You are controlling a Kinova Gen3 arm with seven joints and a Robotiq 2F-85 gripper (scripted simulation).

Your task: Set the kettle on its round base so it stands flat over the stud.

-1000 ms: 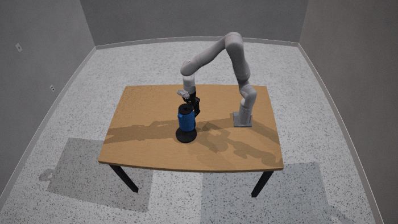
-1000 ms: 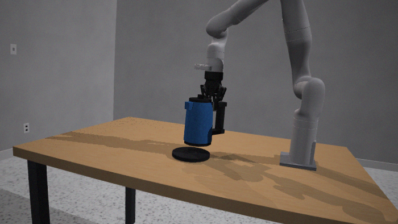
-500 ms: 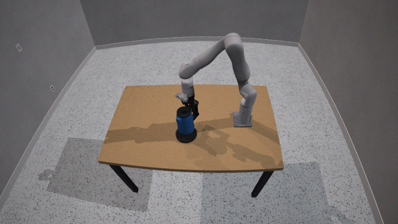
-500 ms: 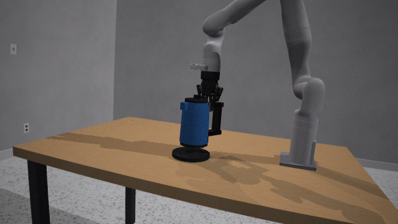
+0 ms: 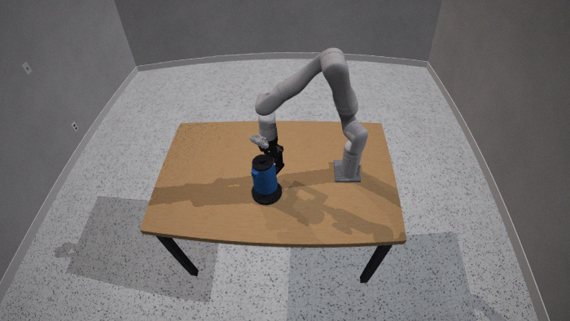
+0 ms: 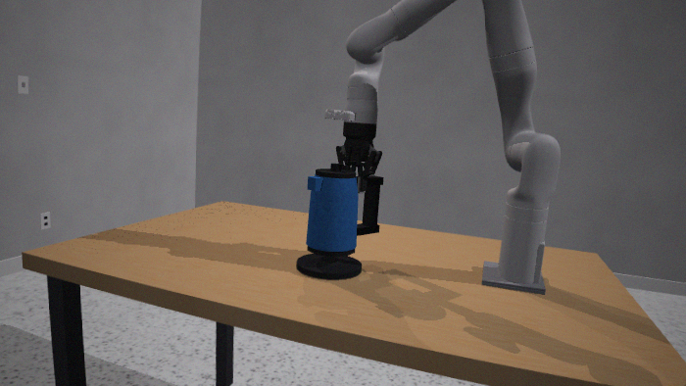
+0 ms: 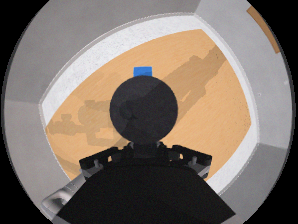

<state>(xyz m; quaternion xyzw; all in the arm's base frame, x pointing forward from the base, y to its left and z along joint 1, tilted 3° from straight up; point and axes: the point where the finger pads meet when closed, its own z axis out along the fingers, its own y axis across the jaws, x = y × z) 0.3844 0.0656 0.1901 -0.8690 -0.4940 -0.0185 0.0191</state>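
Now: the blue kettle 5 cm below my hand, 2 cm to the left of it and 1 cm ahead of it. Round my hand: round black base: 18 cm below, 6 cm to the left, 3 cm ahead.
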